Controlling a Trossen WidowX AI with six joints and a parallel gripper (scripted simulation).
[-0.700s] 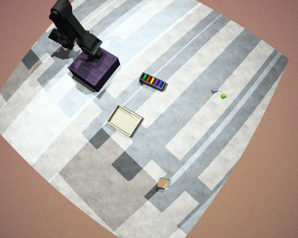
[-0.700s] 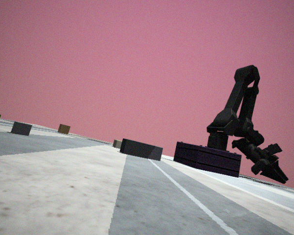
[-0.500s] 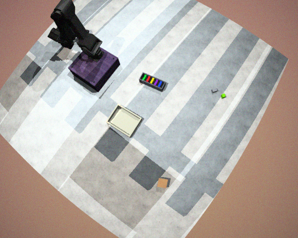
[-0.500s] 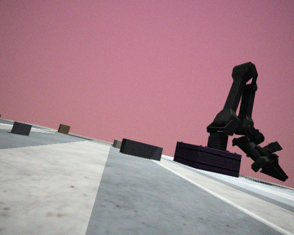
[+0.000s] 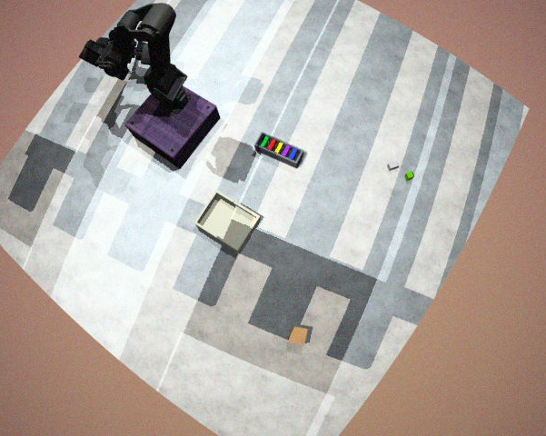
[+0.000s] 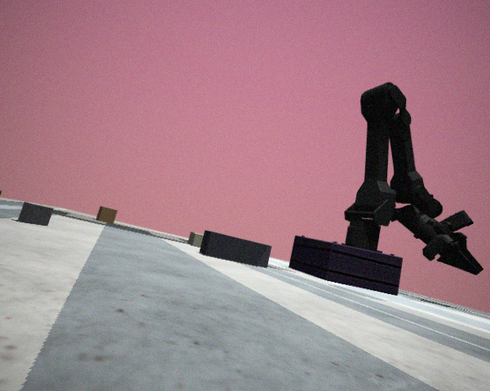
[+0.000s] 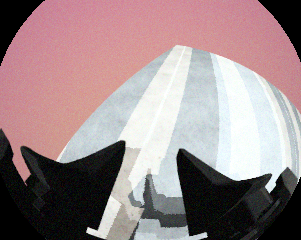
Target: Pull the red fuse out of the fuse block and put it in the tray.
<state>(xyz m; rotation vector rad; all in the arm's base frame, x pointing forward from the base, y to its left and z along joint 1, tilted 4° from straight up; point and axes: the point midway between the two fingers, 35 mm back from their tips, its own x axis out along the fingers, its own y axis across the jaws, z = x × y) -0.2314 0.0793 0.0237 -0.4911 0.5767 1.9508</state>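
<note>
Now: gripper tip 53 cm short of the red fuse, 8 cm to the left of it and 7 cm above it. Round my gripper tip: small green cube 87 cm ahead, 8 cm below, 5 cm to the left; small dark piece 82 cm ahead, 8 cm below, 5 cm to the left; cream tray 53 cm ahead, 30 cm to the right, 9 cm below.
</note>
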